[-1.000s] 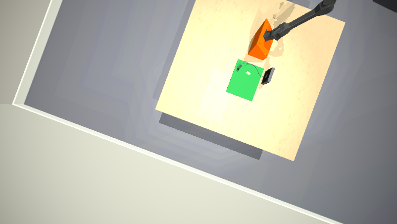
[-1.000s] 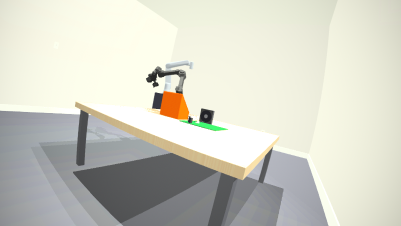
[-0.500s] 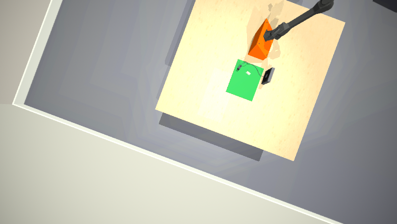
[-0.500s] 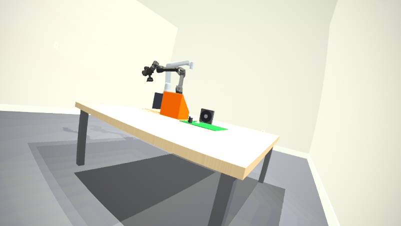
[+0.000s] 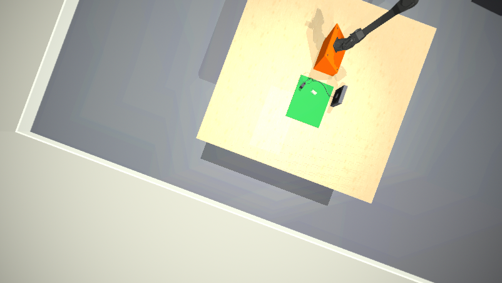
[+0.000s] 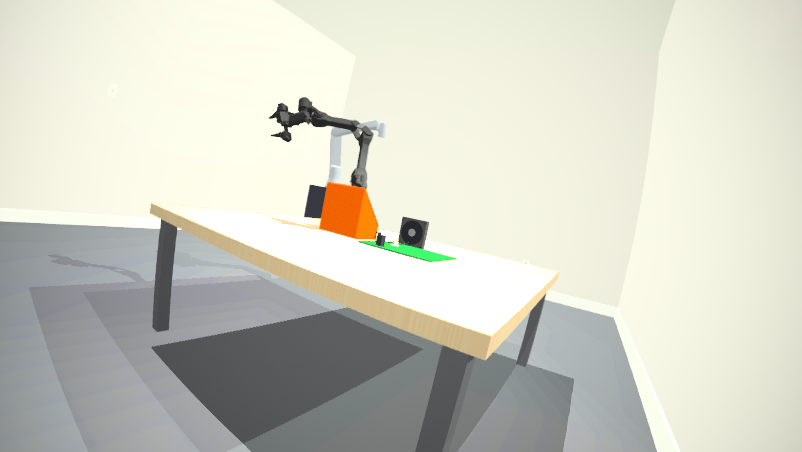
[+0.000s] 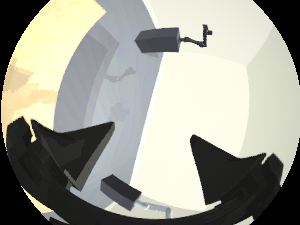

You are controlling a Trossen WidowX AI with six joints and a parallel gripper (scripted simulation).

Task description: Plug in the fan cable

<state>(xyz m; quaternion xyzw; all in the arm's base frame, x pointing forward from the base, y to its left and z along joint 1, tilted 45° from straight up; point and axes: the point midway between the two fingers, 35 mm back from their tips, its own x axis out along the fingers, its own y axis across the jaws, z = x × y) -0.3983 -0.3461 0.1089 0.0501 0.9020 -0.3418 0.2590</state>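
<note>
The dark fan cable plug lies 720 mm ahead of my gripper tip, 120 mm to the left of it and 400 mm below it. Round my gripper tip: dark square fan: 700 mm ahead, 360 mm to the left, 360 mm below; then green board: 790 mm ahead, 220 mm to the left, 430 mm below.
</note>
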